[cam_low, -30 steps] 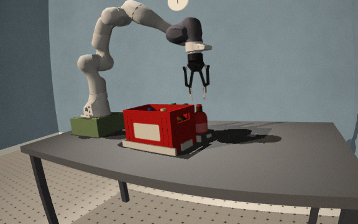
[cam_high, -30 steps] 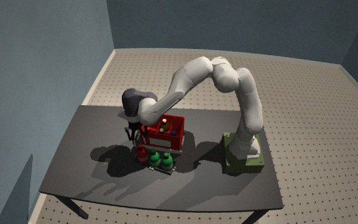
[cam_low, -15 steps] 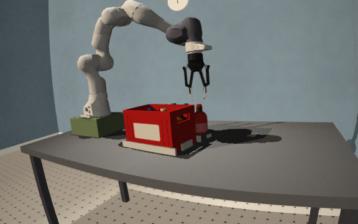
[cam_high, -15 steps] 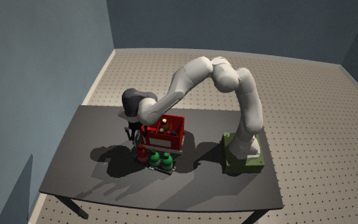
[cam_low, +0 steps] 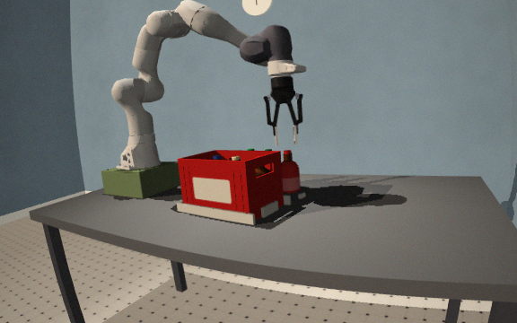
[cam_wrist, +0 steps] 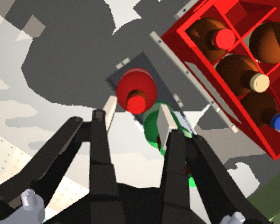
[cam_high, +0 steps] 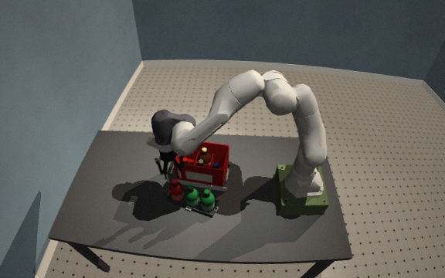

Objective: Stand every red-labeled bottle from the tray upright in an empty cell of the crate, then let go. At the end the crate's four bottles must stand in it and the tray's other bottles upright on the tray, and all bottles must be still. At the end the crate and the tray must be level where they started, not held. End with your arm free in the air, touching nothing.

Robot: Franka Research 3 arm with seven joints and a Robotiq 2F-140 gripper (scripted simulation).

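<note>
My hand is 130 mm above the red-labeled bottle. Round my hand: red crate (110 mm behind, 190 mm to the right, 130 mm below).
</note>
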